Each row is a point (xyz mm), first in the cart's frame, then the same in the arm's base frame.
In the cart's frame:
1: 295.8 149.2 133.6
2: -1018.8 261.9 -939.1
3: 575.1 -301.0 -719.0
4: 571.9 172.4 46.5
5: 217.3 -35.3 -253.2
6: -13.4 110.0 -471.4
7: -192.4 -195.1 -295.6
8: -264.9 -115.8 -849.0
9: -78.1 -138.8 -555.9
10: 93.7 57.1 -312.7
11: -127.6 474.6 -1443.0
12: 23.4 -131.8 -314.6
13: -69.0 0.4 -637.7
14: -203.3 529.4 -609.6
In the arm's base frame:
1: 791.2 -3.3 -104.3
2: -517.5 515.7 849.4
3: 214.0 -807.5 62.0
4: 763.3 -202.0 -314.3
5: 478.4 -221.3 106.6
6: 180.3 -59.8 190.2
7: 402.7 -74.3 516.3
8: -148.1 -188.3 554.2
9: 169.6 -212.4 413.4
10: 366.7 -103.2 137.3
11: -857.4 -121.4 93.1
12: 411.4 -181.2 317.7
13: 50.9 -159.0 317.4
14: -124.8 284.5 50.9

